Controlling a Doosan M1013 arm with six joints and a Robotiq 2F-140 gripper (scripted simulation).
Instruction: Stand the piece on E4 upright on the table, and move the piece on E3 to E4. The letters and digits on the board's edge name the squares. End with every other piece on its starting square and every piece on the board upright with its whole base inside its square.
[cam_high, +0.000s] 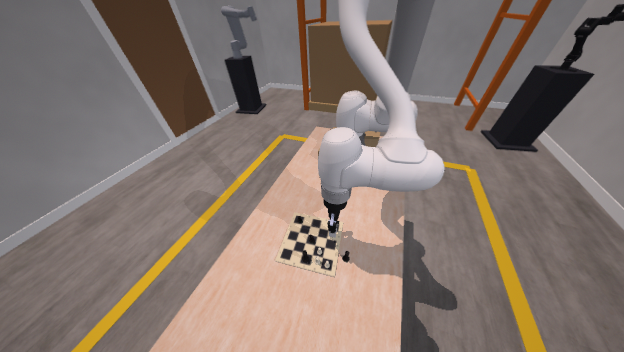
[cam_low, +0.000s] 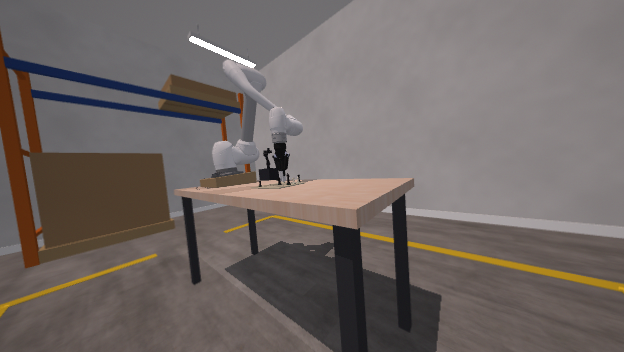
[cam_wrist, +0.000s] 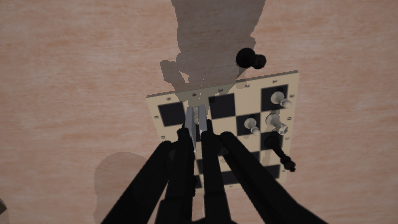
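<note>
Right now the chessboard is 80 mm to the right of my hand, 50 mm below it and 30 mm ahead of it. Also, from my hand: pale piece: 110 mm ahead, 40 mm to the right, 30 mm below.
</note>
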